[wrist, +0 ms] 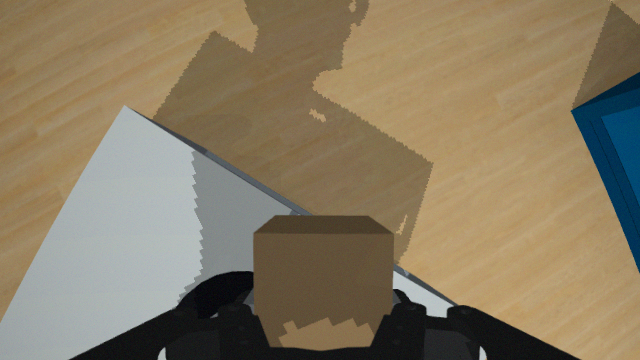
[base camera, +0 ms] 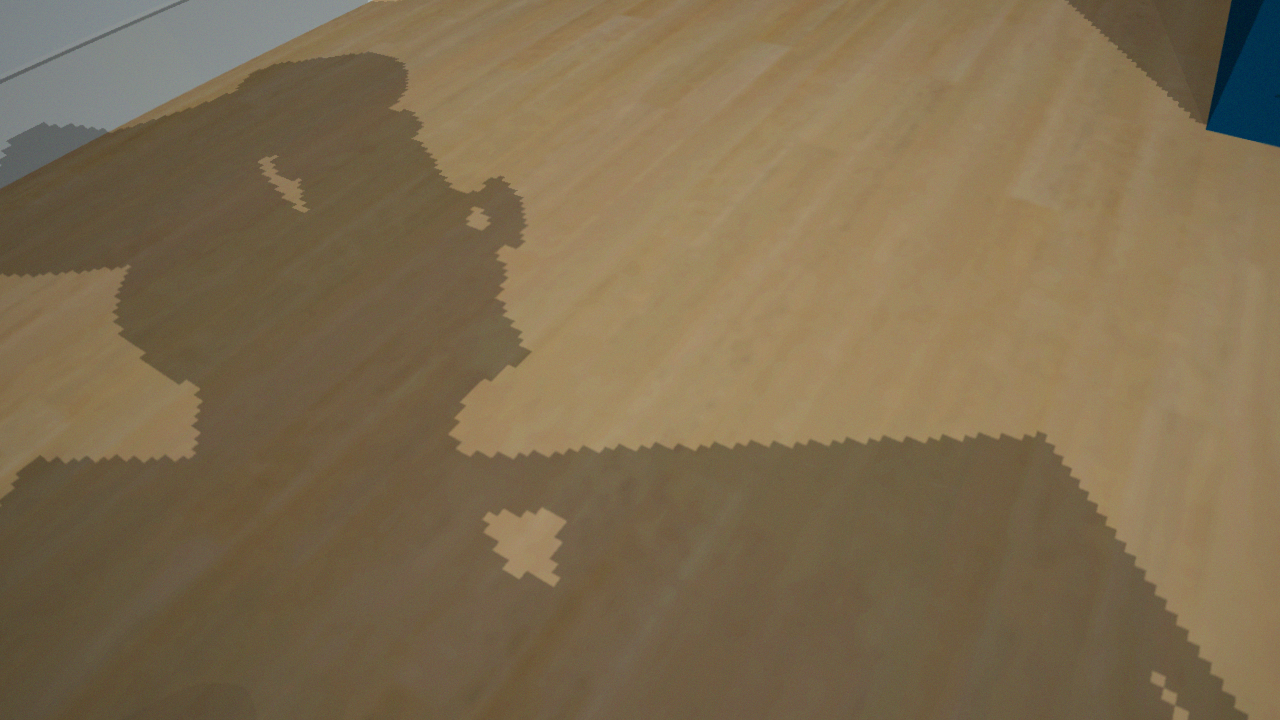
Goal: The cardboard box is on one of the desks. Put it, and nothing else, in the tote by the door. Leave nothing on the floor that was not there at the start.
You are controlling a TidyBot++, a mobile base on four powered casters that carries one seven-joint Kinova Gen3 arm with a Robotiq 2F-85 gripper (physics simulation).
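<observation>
The cardboard box is a plain brown block at the bottom middle of the wrist view. My gripper is shut on it, with a black finger against its left and right sides. The box is held up above the robot's own white base top, partly past its edge. A blue thing with straight walls shows in part at the right of both views, standing on the floor. It looks like the tote, but most of it is cut off. The box and gripper do not show in the base camera view.
The robot's white base top fills the lower left of the wrist view. A pale wall runs along the upper left of the base camera view. The wooden floor carries the shadow of the robot and arm.
</observation>
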